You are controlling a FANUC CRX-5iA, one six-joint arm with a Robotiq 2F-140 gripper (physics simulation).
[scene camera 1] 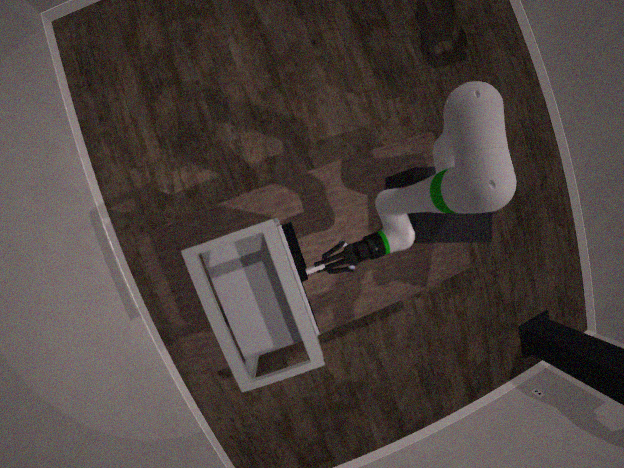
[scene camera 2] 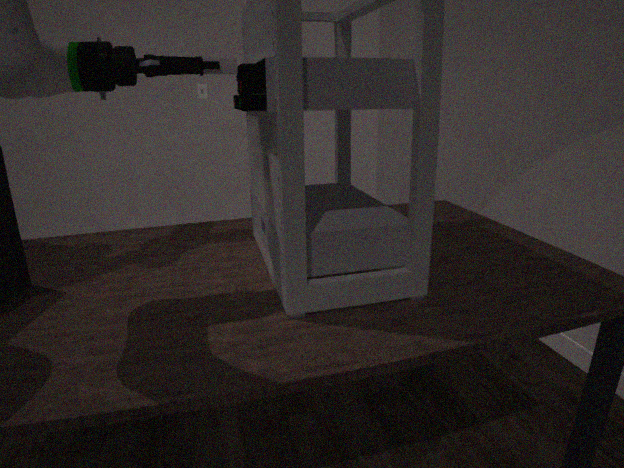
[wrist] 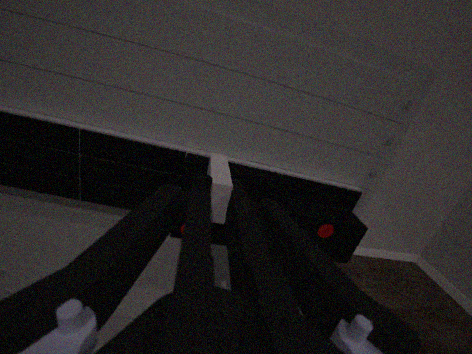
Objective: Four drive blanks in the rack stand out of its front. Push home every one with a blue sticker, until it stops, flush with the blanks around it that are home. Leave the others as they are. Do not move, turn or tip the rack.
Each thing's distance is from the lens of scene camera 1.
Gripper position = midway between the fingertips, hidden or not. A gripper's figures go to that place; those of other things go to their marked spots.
my gripper (scene camera 1: pixel 306 271): 92 cm
rack (scene camera 1: pixel 257 272): 92 cm
